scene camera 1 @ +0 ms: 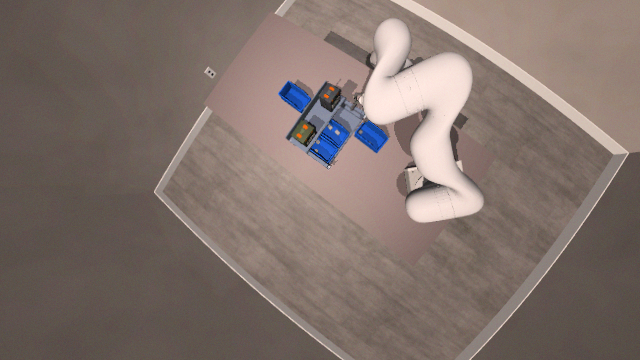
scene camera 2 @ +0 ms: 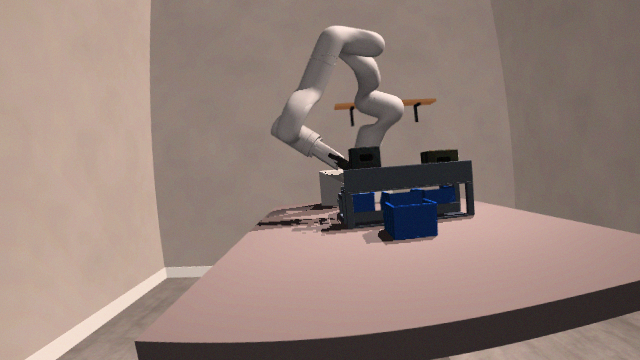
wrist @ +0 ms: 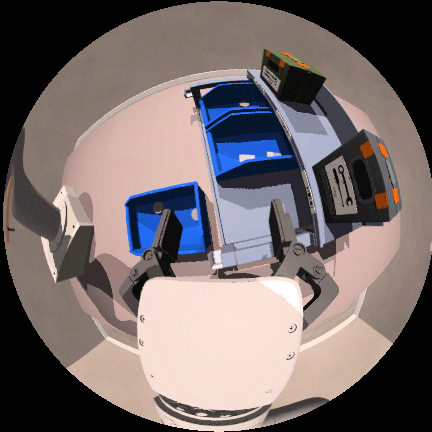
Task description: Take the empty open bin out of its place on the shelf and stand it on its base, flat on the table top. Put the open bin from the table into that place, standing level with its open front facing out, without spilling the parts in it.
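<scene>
My gripper (scene camera 1: pixel 356 101) (scene camera 2: pixel 342 162) (wrist: pixel 221 213) is open and empty, at the near end of the shelf in the wrist view. Its left finger overlaps the view of a blue open bin (scene camera 1: pixel 371 136) (wrist: pixel 172 230), which stands on the table in front of the shelf with two small round parts showing inside. Another blue open bin (scene camera 1: pixel 295 96) (scene camera 2: pixel 412 220) stands upright on the table behind the shelf; no parts show in it. The shelf (scene camera 2: pixel 407 176) (wrist: pixel 237 255) has a vacant place on its lower level, beside a blue bin (wrist: pixel 250 145) holding light blocks.
A further blue bin (scene camera 1: pixel 324 150) (wrist: pixel 235 102) stands at the far end of the lower level. A dark case (scene camera 1: pixel 330 96) (scene camera 2: pixel 364 157) (wrist: pixel 357 182) and an olive case (scene camera 1: pixel 303 132) (scene camera 2: pixel 440 156) (wrist: pixel 292 75) stand on the upper level. The arm's base is in front of the shelf.
</scene>
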